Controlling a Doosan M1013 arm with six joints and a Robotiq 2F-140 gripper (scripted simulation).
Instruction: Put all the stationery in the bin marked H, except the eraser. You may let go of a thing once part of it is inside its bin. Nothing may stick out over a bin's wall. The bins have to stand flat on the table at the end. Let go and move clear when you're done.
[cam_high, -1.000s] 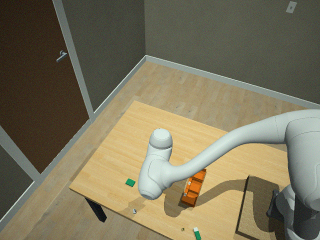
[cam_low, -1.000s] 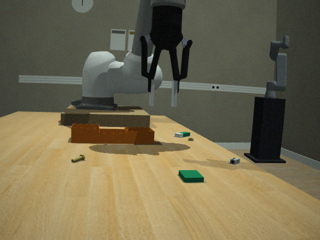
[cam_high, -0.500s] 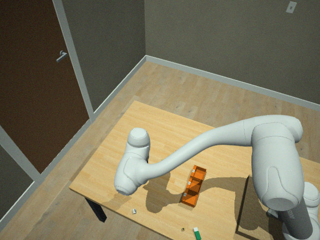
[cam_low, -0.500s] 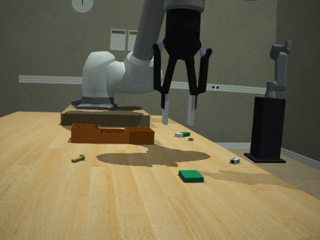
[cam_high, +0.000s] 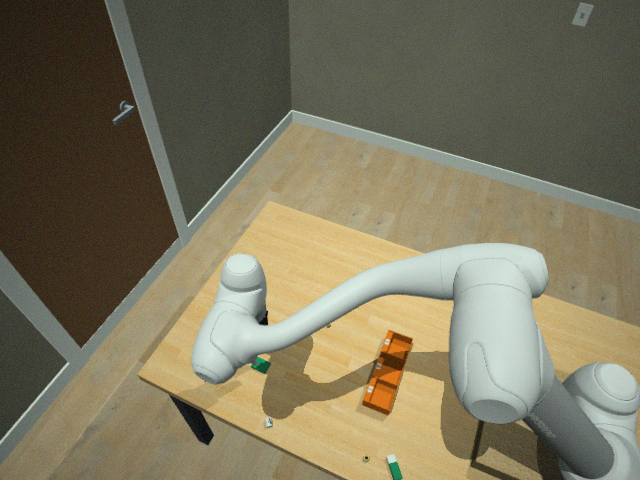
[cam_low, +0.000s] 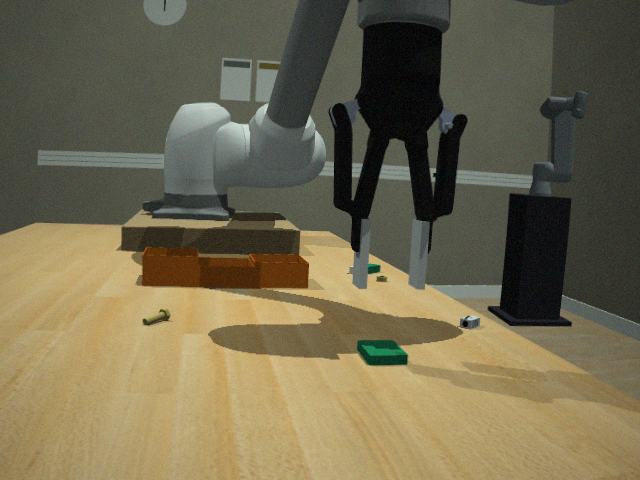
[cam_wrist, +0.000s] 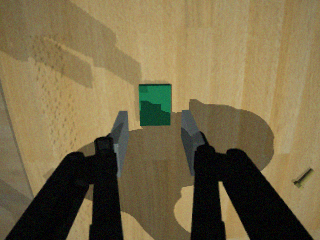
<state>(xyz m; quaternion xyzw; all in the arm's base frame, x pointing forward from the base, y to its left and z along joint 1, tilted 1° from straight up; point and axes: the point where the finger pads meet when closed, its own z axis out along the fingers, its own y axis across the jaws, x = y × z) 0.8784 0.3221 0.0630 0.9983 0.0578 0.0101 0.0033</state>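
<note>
The green flat pad lies 10 cm below my hand. Round my hand: white sharpener: 13 cm to the left, 13 cm behind, 10 cm below; brass bolt: 24 cm to the right, 10 cm below, 10 cm behind; orange three-compartment bin: 36 cm behind, 19 cm to the right, 8 cm below.
</note>
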